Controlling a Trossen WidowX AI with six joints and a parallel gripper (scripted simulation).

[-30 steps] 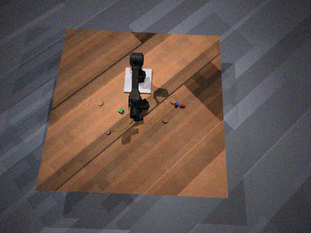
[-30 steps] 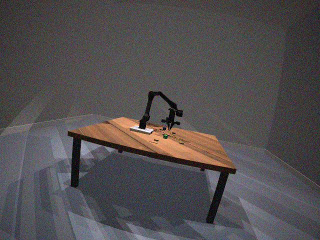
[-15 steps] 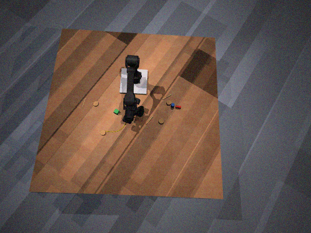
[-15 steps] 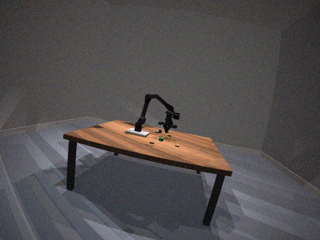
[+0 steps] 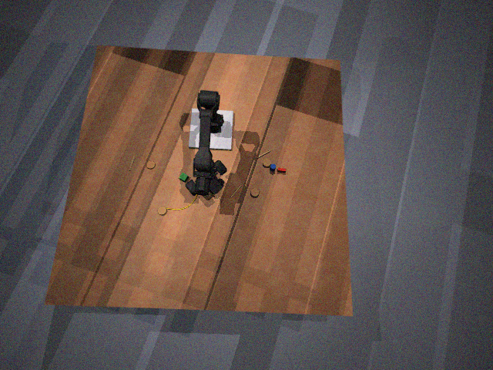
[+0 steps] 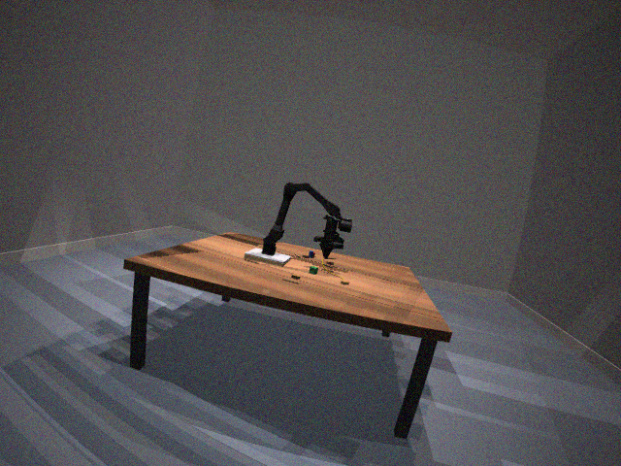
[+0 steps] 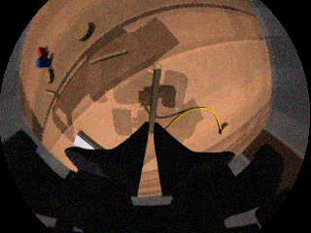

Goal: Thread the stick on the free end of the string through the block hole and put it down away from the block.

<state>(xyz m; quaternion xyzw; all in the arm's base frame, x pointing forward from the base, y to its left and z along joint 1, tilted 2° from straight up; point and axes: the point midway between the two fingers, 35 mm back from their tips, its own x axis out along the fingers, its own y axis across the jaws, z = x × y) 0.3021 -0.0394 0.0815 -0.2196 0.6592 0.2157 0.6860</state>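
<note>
Right now the thin wooden stick is 10 mm ahead of my gripper tip and 10 mm to the left of it. Round my gripper tip: green block: 50 mm behind, 110 mm to the right, 50 mm below; then round wooden button: 100 mm ahead, 210 mm to the right, 60 mm below; then blue piece: 80 mm behind, 310 mm to the left, 40 mm below.
</note>
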